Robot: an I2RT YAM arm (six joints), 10 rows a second.
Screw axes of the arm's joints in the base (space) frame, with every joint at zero. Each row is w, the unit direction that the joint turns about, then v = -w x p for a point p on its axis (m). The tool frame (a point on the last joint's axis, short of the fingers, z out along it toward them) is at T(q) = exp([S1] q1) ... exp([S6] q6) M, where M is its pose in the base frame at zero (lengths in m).
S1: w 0 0 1 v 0 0 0
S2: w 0 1 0 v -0.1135 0 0.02
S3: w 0 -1 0 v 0.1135 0 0.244
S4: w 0 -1 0 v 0.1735 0 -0.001
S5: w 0 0 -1 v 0 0.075 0
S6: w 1 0 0 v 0 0.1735 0
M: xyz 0.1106 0 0.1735 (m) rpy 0 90 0 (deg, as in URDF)
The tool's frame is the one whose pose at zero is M.
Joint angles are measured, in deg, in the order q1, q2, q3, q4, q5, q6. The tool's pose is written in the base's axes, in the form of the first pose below.
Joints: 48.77 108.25 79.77 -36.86 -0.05 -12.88
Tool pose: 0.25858, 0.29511, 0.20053, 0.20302, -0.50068, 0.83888, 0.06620
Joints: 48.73 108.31 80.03 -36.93 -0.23 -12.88
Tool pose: 0.25917, 0.29553, 0.20140, 0.20363, -0.50055, 0.83867, 0.06793
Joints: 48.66 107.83 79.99 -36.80 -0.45 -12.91
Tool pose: 0.25901, 0.29483, 0.20442, 0.20773, -0.50007, 0.83769, 0.07102
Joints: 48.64 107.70 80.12 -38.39 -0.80 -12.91
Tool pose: 0.25722, 0.29293, 0.20465, 0.19603, -0.50170, 0.83960, 0.07036
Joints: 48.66 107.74 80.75 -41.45 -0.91 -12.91
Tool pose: 0.25471, 0.29038, 0.20529, 0.17561, -0.50405, 0.84315, 0.06483
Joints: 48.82 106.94 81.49 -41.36 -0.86 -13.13
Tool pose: 0.25447, 0.29169, 0.21420, 0.18906, -0.50544, 0.83909, 0.06859
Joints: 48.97 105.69 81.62 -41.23 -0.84 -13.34
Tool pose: 0.25258, 0.29104, 0.22295, 0.20143, -0.50671, 0.83513, 0.07225
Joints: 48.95 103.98 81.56 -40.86 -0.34 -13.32
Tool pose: 0.25098, 0.28854, 0.23381, 0.21910, -0.50365, 0.83243, 0.07344
